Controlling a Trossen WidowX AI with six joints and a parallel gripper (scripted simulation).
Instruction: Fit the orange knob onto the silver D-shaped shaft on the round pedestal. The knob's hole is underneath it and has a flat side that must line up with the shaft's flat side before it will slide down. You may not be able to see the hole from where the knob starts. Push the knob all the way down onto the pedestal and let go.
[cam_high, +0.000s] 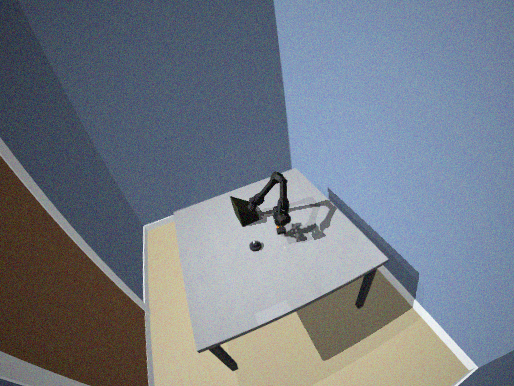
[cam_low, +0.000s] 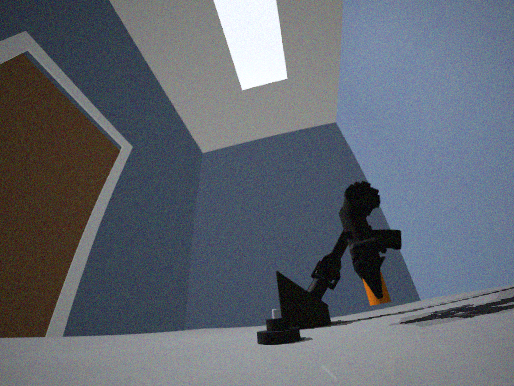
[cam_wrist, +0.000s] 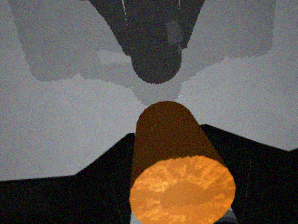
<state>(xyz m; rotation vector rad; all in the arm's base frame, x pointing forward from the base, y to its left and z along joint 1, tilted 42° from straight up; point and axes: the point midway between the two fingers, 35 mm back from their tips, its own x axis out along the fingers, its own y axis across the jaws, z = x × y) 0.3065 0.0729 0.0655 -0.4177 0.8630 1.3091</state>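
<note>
Now: gripper tip 30 mm below the orange knob. From my gripper tip the other things lie so: round pedestal (210 mm to the right, 20 mm below, 10 mm behind).
</note>
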